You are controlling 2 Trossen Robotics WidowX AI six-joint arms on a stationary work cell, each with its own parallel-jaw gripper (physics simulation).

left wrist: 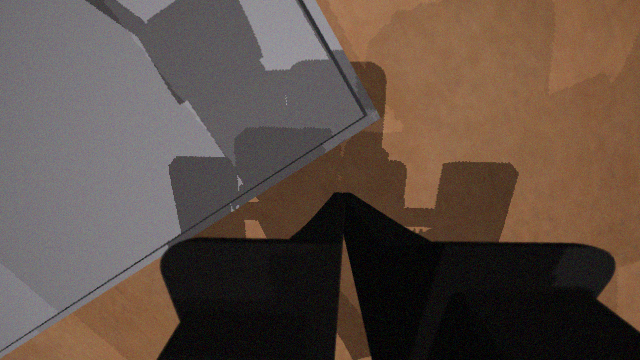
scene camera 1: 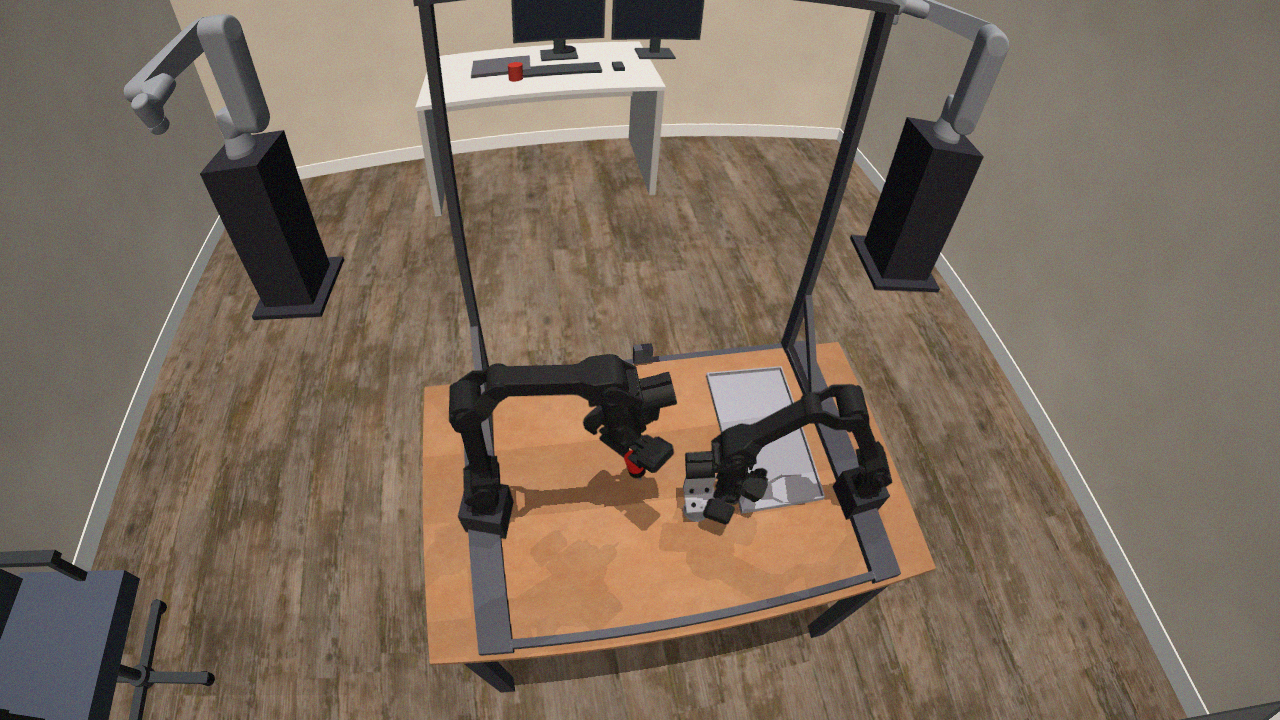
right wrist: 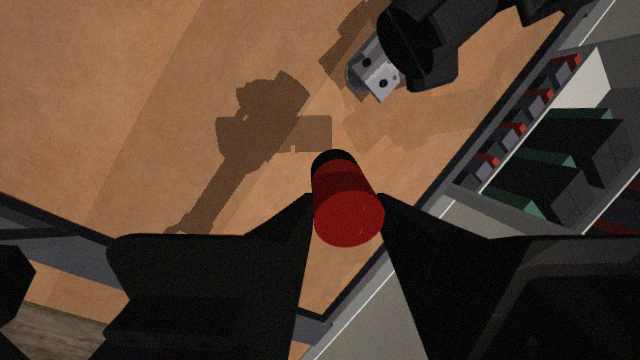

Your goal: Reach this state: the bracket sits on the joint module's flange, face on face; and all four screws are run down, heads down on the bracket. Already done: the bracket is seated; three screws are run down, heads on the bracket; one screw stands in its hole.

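Frame: origin at the left arm's base, x ahead, y left, z up, level; centimetres.
Where they show: left gripper, fingertip midpoint: (left wrist: pixel 341 200) (scene camera 1: pixel 728 500); right gripper, fingertip midpoint: (scene camera 1: pixel 634 462) (right wrist: pixel 344 200); left arm's base at its link origin: (scene camera 1: pixel 866 483); right arm's base at its link origin: (scene camera 1: pixel 483 500).
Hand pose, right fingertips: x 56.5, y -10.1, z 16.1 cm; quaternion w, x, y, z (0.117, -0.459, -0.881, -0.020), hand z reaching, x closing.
Note:
Things, the pixels of their top centre, and the offset from my right fingertips.
- joint module at its top centre: (right wrist: pixel 382 63) dx -15.4, dy +2.7, dz -17.5 cm
- red driver at its top centre: (right wrist: pixel 367 209) (scene camera 1: pixel 638 456) dx -0.6, dy +0.0, dz +2.1 cm
- shallow grey tray at its top centre: (scene camera 1: pixel 764 432) dx -38.4, dy -13.8, dz -22.3 cm
The light grey bracket (scene camera 1: pixel 699 497) (right wrist: pixel 375 73) sits on the joint module (right wrist: pixel 354 82), whose rounded edge shows beneath it. Dark screw heads show on the bracket, but their heights cannot be told. The left arm hides part of both. My left gripper (scene camera 1: pixel 737 499) (left wrist: pixel 341 200) is shut and empty, pointing down right of the bracket, above the table beside the tray's near corner. My right gripper (scene camera 1: pixel 631 447) (right wrist: pixel 344 200) is shut on the red driver (scene camera 1: pixel 633 463) (right wrist: pixel 348 217), a red cylinder with a black end, held above the table left of the bracket.
The shallow grey tray (scene camera 1: pixel 747 394) (left wrist: pixel 75 150) lies behind and right of the bracket, partly under the left arm. Dark frame posts (scene camera 1: pixel 460 223) (scene camera 1: pixel 836 197) rise at the table's sides. A shelf with red and green boxes shows past the table edge in the right wrist view.

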